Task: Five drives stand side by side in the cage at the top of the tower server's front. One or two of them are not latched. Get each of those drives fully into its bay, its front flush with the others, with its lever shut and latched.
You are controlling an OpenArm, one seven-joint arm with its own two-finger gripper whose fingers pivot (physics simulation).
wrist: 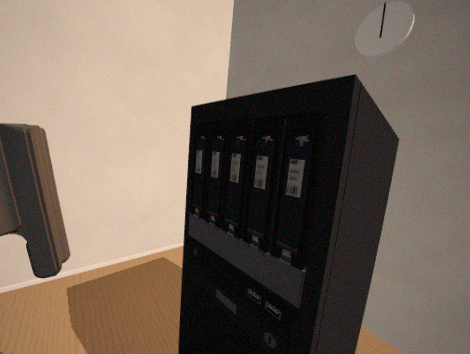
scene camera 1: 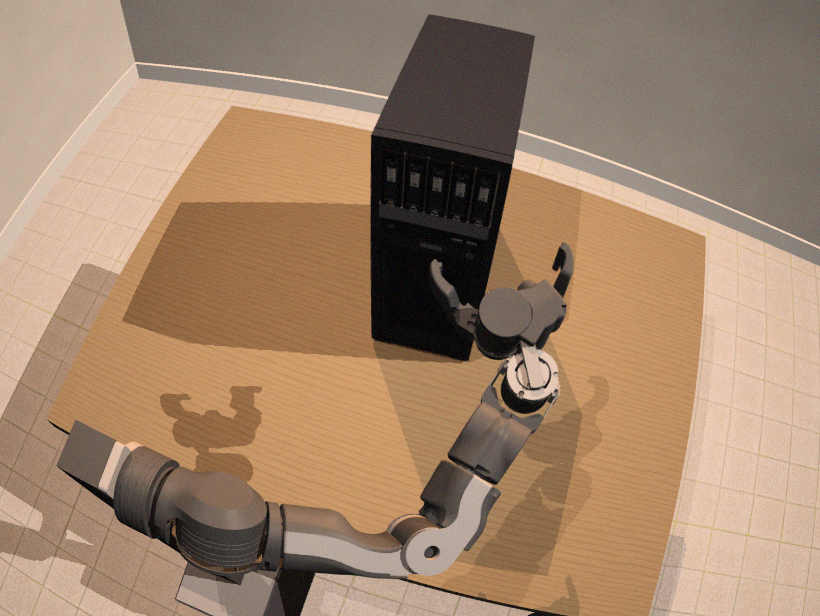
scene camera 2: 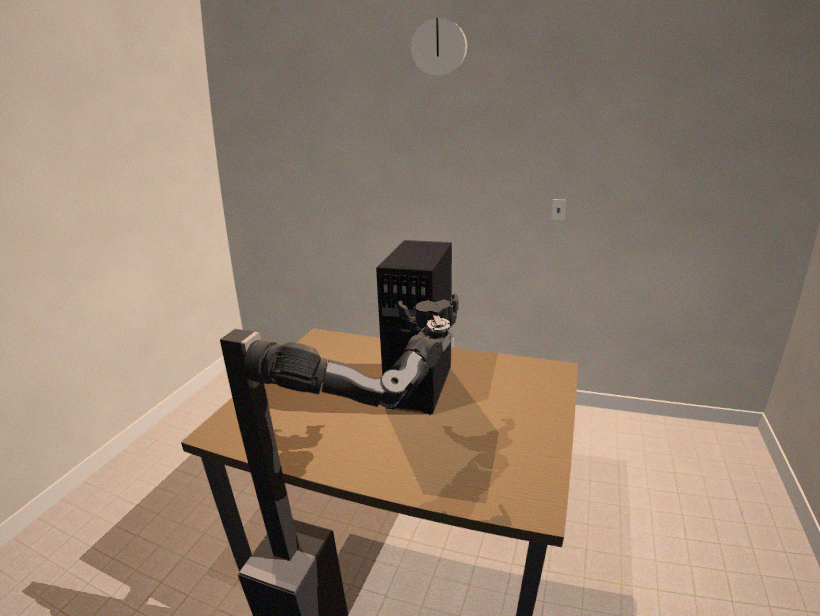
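The black tower server stands on the table with five dark drives side by side at the top of its front. In the wrist view, from left, they are the first drive, second drive, third drive, fourth drive and fifth drive. Their fronts look about even and no lever visibly stands out, but the shade hides whether each is latched. My gripper is open and empty, below and right of the cage, in front of the tower. One finger shows at the wrist view's left.
The wooden table bears the tower near its back. A grey ledge runs under the drives. My arm reaches in from the front left. A wall stands behind the table.
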